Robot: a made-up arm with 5 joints.
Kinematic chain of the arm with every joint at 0, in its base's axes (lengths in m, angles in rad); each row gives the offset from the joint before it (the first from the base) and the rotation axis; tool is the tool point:
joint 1: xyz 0 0 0.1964 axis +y
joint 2: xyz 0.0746 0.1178 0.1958 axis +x
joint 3: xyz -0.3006 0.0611 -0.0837 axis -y
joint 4: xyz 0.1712 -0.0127 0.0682 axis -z
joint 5: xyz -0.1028 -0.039 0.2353 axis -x
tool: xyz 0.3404 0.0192 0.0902
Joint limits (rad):
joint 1: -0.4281..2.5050
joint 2: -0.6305..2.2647
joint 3: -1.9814..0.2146
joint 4: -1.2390..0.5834
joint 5: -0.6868..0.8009
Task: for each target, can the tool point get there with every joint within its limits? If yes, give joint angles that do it. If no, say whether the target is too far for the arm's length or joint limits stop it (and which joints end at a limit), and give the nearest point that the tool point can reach.
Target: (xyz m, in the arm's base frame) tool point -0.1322 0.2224 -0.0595
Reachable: yes | joints 1.2546 -0.2847 -1.3909 -0.6682 0.5151
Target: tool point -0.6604 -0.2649 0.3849
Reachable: no: joint limits stop it (at a limit: joint 3, joint 5) | nearest point -0.3675 -0.1330 0.3013 | short by 0.332 m
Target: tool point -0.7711 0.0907 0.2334
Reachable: no: joint limits stop it (at a limit: joint 3, joint 5) | nearest point -0.4334 0.1002 0.2172 | short by 0.338 m
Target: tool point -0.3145 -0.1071 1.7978
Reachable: no: too far | nearest point -0.1231 0.0485 0.8232 | short by 1.005 m
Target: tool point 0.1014 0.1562 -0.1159
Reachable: yes | joints 1.5946 1.8459 -0.6763 0.3256 -0.5559
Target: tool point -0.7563 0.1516 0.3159
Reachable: no: joint limits stop it (at a limit: joint 3, joint 5) | nearest point -0.4285 0.1399 0.2641 | short by 0.332 m
